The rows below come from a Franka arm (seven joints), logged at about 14 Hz.
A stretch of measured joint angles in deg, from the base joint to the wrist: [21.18 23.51 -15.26 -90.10 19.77 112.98 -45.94]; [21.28 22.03 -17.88 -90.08 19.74 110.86 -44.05]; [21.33 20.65 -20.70 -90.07 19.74 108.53 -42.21]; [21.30 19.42 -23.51 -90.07 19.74 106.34 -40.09]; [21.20 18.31 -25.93 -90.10 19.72 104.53 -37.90]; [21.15 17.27 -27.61 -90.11 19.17 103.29 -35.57]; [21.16 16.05 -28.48 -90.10 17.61 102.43 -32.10]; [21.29 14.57 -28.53 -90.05 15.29 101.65 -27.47]
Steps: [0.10 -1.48 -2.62 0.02 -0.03 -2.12 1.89]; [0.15 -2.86 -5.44 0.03 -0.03 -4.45 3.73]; [0.12 -4.09 -8.25 0.03 -0.03 -6.64 5.85]; [0.02 -5.20 -10.67 0.00 -0.05 -8.45 8.04]; [-0.03 -6.24 -12.35 -0.01 -0.60 -9.69 10.37]; [-0.02 -7.46 -13.22 0.00 -2.16 -10.55 13.84]; [0.11 -8.94 -13.27 0.05 -4.48 -11.33 18.47]
